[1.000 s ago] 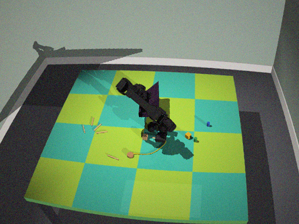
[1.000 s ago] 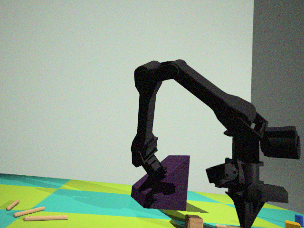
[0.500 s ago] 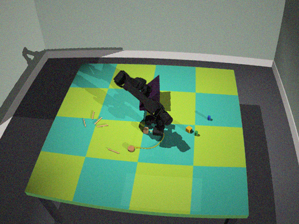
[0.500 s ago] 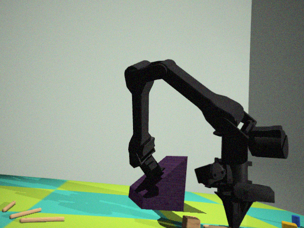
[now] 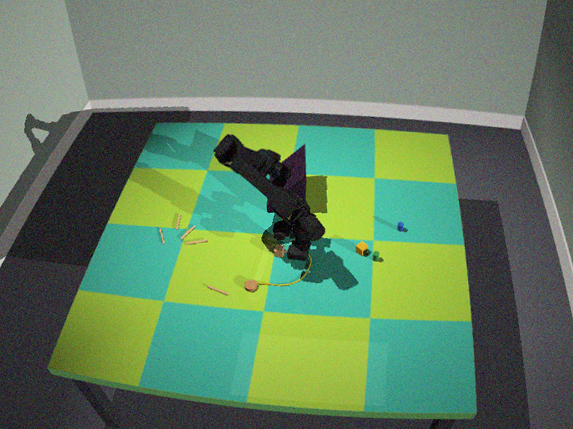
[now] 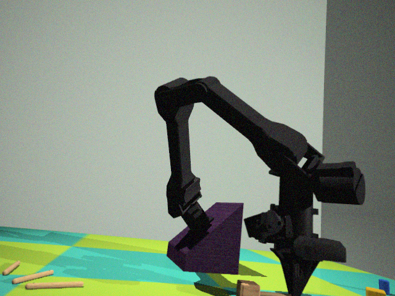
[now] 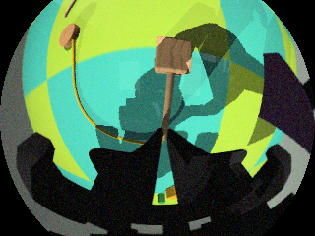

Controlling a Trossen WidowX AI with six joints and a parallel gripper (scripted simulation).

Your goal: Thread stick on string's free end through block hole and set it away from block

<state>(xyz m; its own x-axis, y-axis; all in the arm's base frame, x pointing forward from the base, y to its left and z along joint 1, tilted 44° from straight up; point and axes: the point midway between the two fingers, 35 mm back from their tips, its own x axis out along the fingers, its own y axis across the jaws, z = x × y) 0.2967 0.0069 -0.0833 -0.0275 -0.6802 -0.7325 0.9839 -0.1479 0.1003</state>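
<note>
The wooden block lies 8 cm to the right of my gripper tip and 1 cm behind it. Also, from my gripper tip: orange cube (19 cm to the left, 1 cm behind); round wooden button (16 cm to the right, 13 cm ahead, 1 cm below); thin wooden stick (1 cm to the right).
</note>
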